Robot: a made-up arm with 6 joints.
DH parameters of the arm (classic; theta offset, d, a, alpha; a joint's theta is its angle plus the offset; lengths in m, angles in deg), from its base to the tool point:
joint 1: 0 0.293 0 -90
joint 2: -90 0 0.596 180
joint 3: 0 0 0 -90
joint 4: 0 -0.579 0 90
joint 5: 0 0.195 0 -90
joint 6: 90 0 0 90
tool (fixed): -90 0 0 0
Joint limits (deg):
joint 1: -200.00..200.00
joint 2: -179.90..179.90
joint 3: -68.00..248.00
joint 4: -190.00..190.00
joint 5: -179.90..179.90
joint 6: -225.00..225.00
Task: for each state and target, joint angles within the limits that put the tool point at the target. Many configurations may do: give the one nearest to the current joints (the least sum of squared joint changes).
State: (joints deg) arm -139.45 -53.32 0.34 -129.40 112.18 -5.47
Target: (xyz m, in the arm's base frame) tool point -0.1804 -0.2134 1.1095
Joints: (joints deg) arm -153.68 -27.14 16.76 -124.81 112.18 -5.47
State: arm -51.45 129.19 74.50 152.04 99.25 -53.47
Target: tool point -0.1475 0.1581 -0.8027
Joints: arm -10.76 167.40 32.49 130.94 99.25 -53.47
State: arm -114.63 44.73 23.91 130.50 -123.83 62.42
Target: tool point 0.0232 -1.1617 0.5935
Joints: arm -92.99 70.78 63.80 115.47 -123.83 62.42
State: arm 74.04 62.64 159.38 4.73 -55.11 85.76
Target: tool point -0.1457 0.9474 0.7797
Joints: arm 110.48 88.07 142.17 -1.21 -55.11 85.76
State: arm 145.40 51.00 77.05 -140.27 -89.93 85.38
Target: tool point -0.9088 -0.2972 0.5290
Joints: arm 189.51 41.02 32.83 -137.17 -89.93 85.38
